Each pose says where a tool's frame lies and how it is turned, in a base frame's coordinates. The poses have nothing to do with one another.
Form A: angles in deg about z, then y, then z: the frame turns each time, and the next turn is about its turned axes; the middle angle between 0 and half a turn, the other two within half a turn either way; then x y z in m.
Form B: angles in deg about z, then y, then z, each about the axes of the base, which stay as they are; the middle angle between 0 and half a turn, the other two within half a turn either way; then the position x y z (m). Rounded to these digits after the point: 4 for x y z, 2 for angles.
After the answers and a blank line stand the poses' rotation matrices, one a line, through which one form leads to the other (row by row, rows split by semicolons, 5 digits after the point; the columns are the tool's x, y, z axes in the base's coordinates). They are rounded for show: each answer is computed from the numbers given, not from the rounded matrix.
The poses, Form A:
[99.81 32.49 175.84 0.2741 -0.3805 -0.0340]
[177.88 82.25 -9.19 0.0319 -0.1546 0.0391]
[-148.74 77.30 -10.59 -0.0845 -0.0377 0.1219]
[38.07 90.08 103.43 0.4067 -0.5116 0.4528]
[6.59 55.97 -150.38 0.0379 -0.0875 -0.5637]
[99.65 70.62 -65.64 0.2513 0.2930 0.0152]
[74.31 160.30 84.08 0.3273 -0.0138 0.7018]
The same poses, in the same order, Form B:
[175.84 32.49 99.81 0.2741 -0.3805 -0.0340]
[-9.19 82.25 177.88 0.0319 -0.1546 0.0391]
[-10.59 77.30 -148.74 -0.0845 -0.0377 0.1219]
[103.43 90.08 38.07 0.4067 -0.5116 0.4528]
[-150.38 55.97 6.59 0.0379 -0.0875 -0.5637]
[-65.64 70.62 99.65 0.2513 0.2930 0.0152]
[84.08 160.30 74.31 0.3273 -0.0138 0.7018]

0.07185 0.99321 -0.09152; -0.84132 0.10964 0.52930; 0.53574 0.03897 0.84349
-0.12712 -0.05804 -0.99019; 0.16452 -0.98569 0.03665; -0.97815 -0.15825 0.13485
-0.28010 0.47555 -0.83391; 0.04496 -0.86123 -0.50623; -0.95892 -0.17928 0.21985
-0.59951 0.14428 0.78726; 0.76593 -0.18201 0.61662; 0.23226 0.97265 -0.00140
-0.42656 0.37453 0.82327; -0.54681 -0.83184 0.09511; 0.72045 -0.40960 0.55963
0.87514 -0.45730 -0.15813; 0.28764 0.22887 0.92999; -0.38910 -0.85935 0.33183
-0.98386 0.15395 0.09116; 0.17551 0.92945 0.32453; -0.03477 0.33530 -0.94147

